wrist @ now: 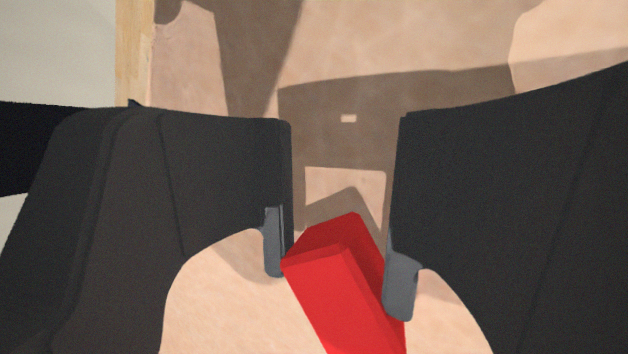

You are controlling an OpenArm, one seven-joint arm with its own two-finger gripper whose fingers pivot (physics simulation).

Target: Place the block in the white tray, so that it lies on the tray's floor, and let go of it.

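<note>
A red block (345, 295) shows at the bottom centre of the wrist view, turned at an angle, its lower end cut off by the frame edge. My gripper (338, 202) has one grey fingertip against the block's left corner and the other against its right side; it is shut on the block. The block's dark red end faces the middle of the view, with a shadow beyond it on the tan surface. Whether the block touches that surface is hard to tell. The white tray does not show in this view.
A tan, stone-like surface (400, 35) lies under the gripper, crossed by broad arm and gripper shadows. A light wooden strip (134, 55) runs along its left edge at the upper left. Beyond it is a pale grey area (55, 50).
</note>
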